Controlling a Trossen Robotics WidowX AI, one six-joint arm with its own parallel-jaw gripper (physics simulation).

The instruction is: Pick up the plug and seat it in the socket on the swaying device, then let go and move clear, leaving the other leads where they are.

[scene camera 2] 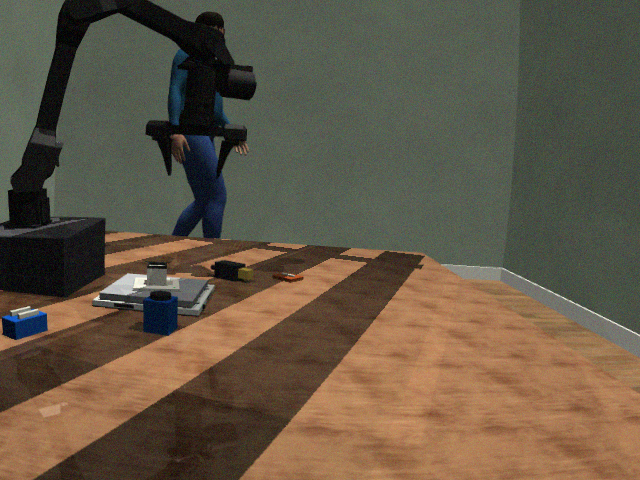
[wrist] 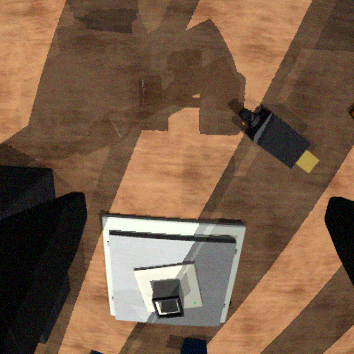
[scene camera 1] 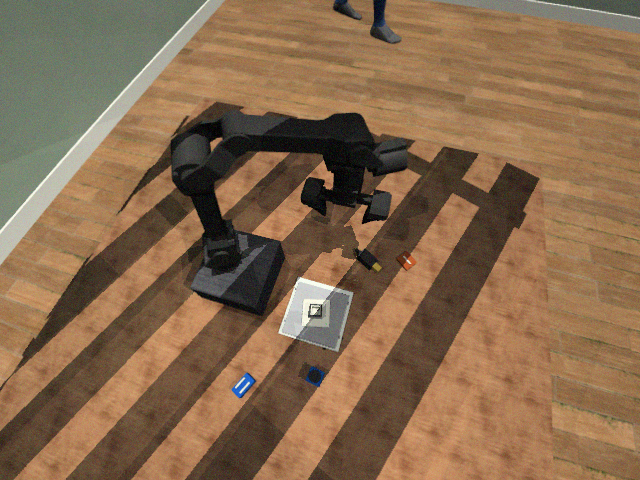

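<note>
The plug point(scene camera 1: 368, 259) point(scene camera 2: 231, 270) point(wrist: 282, 140), a black block with a yellow tip and a short dark stub at its other end, lies on the wooden surface. The device point(scene camera 1: 338, 315) point(scene camera 2: 191, 295) point(wrist: 215, 280) is a grey and white square platform with a cream plate on top. The socket point(scene camera 1: 315, 310) point(scene camera 2: 156, 275) point(wrist: 167, 306) stands upright on that plate, with a dark square rim. My gripper point(scene camera 1: 344, 217) point(scene camera 2: 193, 174) point(wrist: 209, 207) is open and empty, high above the surface. In the wrist view the plug lies up and right, nearer the right finger.
An orange flat piece point(scene camera 1: 406, 260) point(scene camera 2: 287, 277) lies beyond the plug's yellow tip. A blue block with a black round top point(scene camera 1: 315, 376) point(scene camera 2: 160, 316) and a blue block with two white bars point(scene camera 1: 243, 385) point(scene camera 2: 24, 326) stand near the device. A person point(scene camera 2: 204, 170) stands behind.
</note>
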